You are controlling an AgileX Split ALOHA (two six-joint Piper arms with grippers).
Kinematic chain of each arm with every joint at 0, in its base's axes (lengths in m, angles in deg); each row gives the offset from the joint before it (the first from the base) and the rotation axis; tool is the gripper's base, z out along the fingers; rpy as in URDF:
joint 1: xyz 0 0 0.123 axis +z
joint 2: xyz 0 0 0 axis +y
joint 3: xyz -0.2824 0 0.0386 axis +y
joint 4: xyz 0.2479 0 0.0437 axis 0.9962 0 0.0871
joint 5: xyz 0 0 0 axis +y
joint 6: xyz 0.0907 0 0.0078 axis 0.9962 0 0.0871
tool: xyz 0 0 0 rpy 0 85 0
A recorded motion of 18 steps. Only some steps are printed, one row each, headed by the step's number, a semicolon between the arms.
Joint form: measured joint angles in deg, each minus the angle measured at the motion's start. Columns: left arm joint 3, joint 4, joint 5, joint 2, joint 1, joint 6; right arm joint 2, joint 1, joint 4, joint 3, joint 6, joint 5.
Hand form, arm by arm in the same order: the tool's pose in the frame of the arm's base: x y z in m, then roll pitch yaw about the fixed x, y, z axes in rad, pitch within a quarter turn. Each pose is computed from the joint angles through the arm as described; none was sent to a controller.
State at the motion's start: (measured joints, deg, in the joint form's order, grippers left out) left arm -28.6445 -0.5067 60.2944 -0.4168 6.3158 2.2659; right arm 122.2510 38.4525 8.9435 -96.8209 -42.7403 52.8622
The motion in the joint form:
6: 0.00 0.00 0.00 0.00 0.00 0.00; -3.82 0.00 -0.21 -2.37 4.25 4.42
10: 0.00 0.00 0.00 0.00 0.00 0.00; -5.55 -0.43 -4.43 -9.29 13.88 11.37
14: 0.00 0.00 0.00 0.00 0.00 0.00; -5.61 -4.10 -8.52 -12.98 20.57 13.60
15: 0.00 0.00 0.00 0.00 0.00 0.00; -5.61 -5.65 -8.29 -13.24 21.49 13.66
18: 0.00 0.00 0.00 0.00 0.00 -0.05; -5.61 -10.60 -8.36 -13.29 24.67 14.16
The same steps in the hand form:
6: -0.0055 -0.0013 0.2778 3.0780 1.1120 -3.1108; 0.3419 0.2863 0.2270 -3.0585 0.3415 -1.8460
10: -0.0055 -0.0013 0.2778 3.0780 1.1120 -3.1108; 0.3461 0.2788 0.2701 -3.0381 0.3456 -1.9778
14: -0.0055 -0.0013 0.2778 3.0780 1.1120 -3.1108; 0.3679 0.2522 0.2873 -2.9998 0.3524 -2.1314
15: -0.0055 -0.0013 0.2778 3.0780 1.1120 -3.1108; 0.3746 0.2425 0.2886 -3.0082 0.3594 -2.1764
18: -0.0055 -0.0013 0.2778 3.0798 1.1120 -3.1089; 0.3935 0.2089 0.2886 -3.0306 0.3584 -2.3222

